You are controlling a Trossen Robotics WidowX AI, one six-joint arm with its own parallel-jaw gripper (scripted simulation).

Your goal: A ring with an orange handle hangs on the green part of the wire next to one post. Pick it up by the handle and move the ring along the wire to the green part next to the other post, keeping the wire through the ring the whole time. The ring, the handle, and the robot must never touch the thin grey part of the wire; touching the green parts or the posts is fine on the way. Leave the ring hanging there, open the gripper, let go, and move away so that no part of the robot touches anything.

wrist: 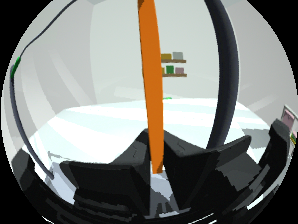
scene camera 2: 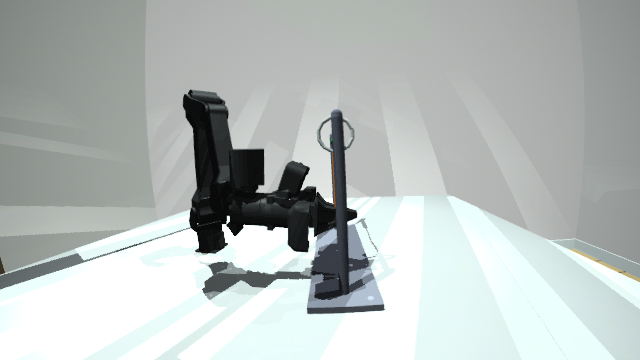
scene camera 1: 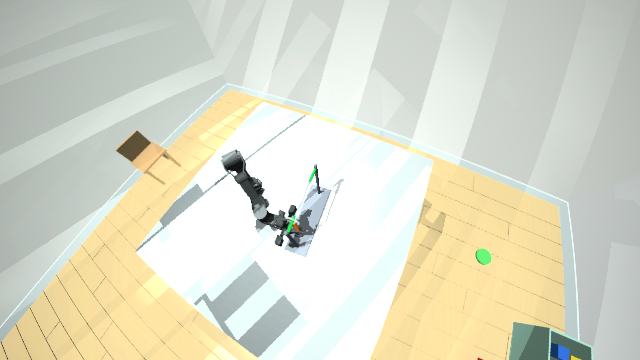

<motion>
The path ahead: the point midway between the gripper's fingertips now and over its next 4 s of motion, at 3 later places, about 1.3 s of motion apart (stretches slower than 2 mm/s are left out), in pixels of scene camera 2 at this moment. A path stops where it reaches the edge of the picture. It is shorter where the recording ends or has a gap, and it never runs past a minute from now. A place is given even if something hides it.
My gripper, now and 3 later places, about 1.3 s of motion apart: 357, 214; 356, 207; 356, 208; 336, 205
</motion>
